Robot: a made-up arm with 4 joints.
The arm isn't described. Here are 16 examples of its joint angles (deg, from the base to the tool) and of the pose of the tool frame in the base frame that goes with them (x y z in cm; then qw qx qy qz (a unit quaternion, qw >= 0)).
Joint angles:
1: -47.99 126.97 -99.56 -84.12
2: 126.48 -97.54 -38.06 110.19
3: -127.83 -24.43 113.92 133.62
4: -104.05 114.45 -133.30 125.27
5: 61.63 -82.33 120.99 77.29
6: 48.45 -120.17 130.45 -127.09
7: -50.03 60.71 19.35 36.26
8: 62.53 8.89 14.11 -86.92
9: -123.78 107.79 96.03 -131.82
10: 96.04 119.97 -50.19 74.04
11: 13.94 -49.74 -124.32 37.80
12: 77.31 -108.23 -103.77 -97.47
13: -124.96 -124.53 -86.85 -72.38
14: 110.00 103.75 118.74 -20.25
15: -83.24 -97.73 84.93 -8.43
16: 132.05 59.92 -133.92 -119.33
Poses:
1: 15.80 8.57 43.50 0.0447 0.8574 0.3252 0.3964
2: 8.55 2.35 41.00 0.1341 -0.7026 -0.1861 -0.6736
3: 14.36 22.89 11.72 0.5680 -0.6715 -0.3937 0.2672
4: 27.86 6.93 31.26 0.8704 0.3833 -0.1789 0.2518
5: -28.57 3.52 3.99 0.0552 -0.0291 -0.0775 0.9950
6: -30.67 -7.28 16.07 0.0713 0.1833 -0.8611 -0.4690
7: 9.23 -3.51 -16.75 0.8198 -0.1421 0.5214 0.1892
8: 23.68 -6.91 30.56 0.5285 -0.6790 -0.4114 -0.3006
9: -22.21 -18.79 20.09 0.0202 -0.3678 0.3662 -0.8545
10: -27.29 9.62 24.42 0.2448 -0.2748 -0.9014 -0.2281
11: -11.81 -17.29 -21.37 0.3459 0.4274 0.0504 -0.8338
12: 22.75 19.07 -13.53 0.9590 -0.0641 0.2152 0.1728
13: -14.45 28.51 27.82 0.3016 -0.2371 -0.8927 0.2364
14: 24.99 -18.68 0.43 0.6065 -0.7839 0.1327 -0.0003
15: 28.14 4.76 13.48 0.7508 0.6569 -0.0549 -0.0412
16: 11.58 -20.53 -21.67 0.4177 0.5713 0.1830 -0.6824
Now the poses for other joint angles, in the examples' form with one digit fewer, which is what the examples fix.
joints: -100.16 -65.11 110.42 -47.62
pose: 20.2 20.5 17.2 0.886 0.405 -0.006 0.225
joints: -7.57 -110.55 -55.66 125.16
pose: 7.0 10.2 -21.5 0.408 -0.750 0.087 0.514
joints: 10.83 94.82 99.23 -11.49
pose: -2.9 -15.0 -17.1 0.435 -0.570 0.467 0.518
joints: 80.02 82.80 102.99 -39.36
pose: 26.6 -10.9 -2.6 0.417 -0.885 0.028 0.206
